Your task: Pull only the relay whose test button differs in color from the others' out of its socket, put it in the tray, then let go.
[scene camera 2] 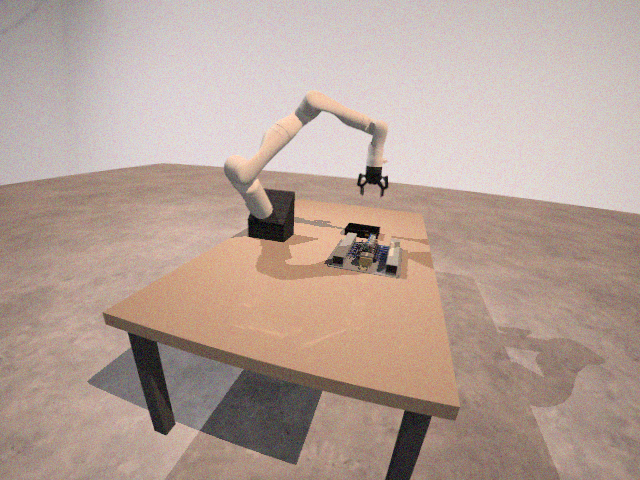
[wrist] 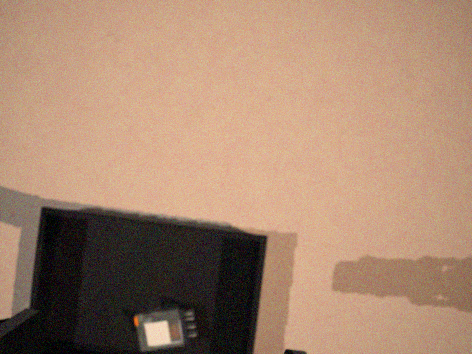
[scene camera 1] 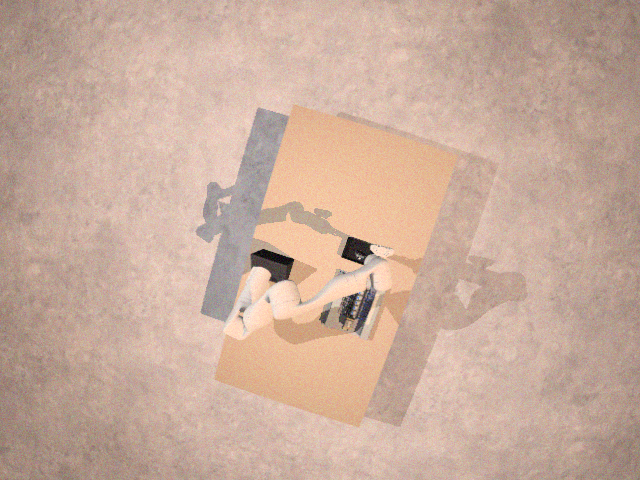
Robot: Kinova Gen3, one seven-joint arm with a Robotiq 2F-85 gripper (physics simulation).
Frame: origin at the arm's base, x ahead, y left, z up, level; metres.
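Where they show: gripper, fingertip midpoint: (scene camera 2: 371,196); arm's base, link origin: (scene camera 2: 263,210) (scene camera 1: 262,272).
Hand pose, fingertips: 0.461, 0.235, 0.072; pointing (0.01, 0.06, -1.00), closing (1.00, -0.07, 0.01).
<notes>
Each offset is from my fingertips to the centre of the thing, as dx, dy, dz. Level surfaces: height alone.
A relay @[-0.009, -0.032, -0.182] (wrist: 159,332) (scene camera 1: 358,254) with a clear case, a white label and an orange spot at one edge lies on its side in the black tray @[-0.025, -0.010, -0.178] (wrist: 150,265) (scene camera 1: 352,246) (scene camera 2: 361,226). Its metal pins show in the wrist view. My gripper (scene camera 2: 372,194) (wrist: 157,336) is open, with nothing between its fingers. It hangs well above the tray, apart from the relay. The other relays (scene camera 2: 367,253) (scene camera 1: 356,303) stand in a row on the grey panel @[+0.037, -0.292, -0.191] (scene camera 2: 379,270). Their test button colours are too small to tell.
Two raised grey ducts @[-0.062, -0.290, -0.173] (scene camera 2: 344,248) @[+0.135, -0.295, -0.173] (scene camera 2: 393,256) flank the relay row on the panel. The black base block (scene camera 1: 272,263) (scene camera 2: 281,226) carries the arm at the left of the wooden table @[dz -0.196] (scene camera 1: 351,170) (scene camera 2: 289,315). The tray stands just beyond the panel in the second scene view.
</notes>
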